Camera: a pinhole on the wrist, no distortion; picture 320 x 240 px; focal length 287.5 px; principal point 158.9 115.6 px. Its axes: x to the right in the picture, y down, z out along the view. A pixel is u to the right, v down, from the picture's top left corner.
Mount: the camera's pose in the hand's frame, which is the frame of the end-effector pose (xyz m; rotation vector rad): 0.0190 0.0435 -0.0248 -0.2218 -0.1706 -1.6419
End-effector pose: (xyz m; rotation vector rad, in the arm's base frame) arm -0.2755 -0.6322 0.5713 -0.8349 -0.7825 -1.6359
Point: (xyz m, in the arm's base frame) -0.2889 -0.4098 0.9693
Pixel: outside the picture
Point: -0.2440 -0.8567 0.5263
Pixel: behind the camera
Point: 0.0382 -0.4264 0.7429
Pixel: 47.9 70.0
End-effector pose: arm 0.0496 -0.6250 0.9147 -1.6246 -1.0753 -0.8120
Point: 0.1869 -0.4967 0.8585
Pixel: 86.5 126.0
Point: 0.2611 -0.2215 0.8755
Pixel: 146.6 189.2
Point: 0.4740 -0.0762 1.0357
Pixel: outside the picture
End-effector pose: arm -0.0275 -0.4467 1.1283 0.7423 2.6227 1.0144
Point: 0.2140 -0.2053 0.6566
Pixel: 300.8 73.0
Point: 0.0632 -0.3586 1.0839
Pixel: 206.5 9.6
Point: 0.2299 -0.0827 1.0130
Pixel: 99.1 74.6
